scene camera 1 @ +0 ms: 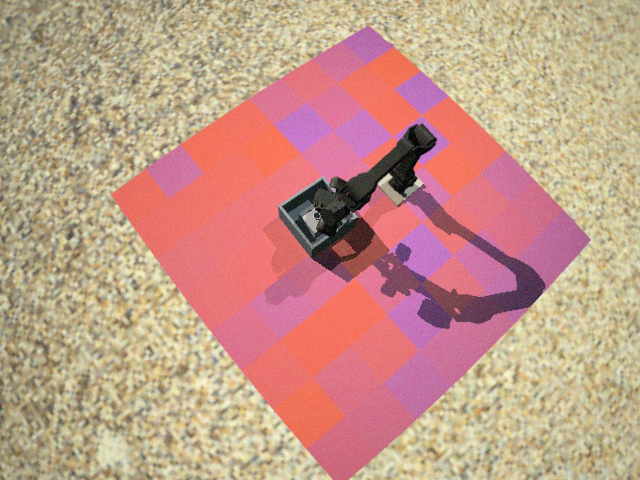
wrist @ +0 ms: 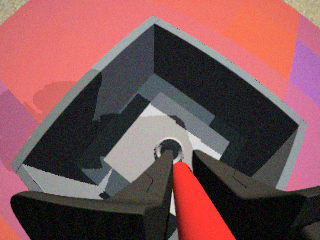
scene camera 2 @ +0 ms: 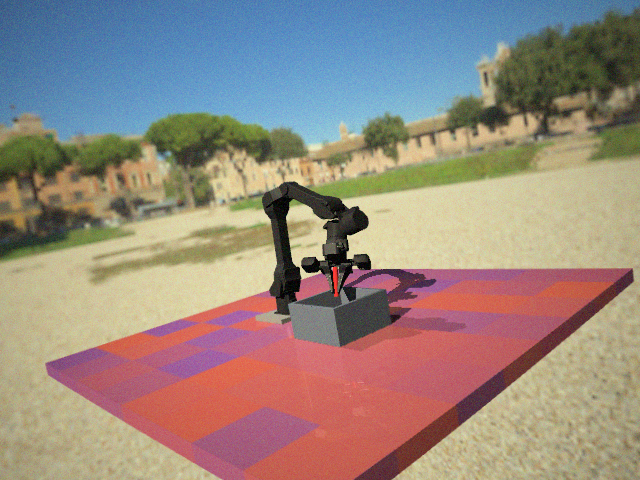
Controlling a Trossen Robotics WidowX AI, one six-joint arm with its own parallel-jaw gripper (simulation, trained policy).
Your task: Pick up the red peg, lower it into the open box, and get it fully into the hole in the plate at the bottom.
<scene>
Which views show my gripper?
Scene camera 1, the wrist view and scene camera 2: all of them.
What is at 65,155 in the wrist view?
A grey box.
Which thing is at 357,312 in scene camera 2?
A grey box.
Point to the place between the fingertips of my gripper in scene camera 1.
319,210
</scene>
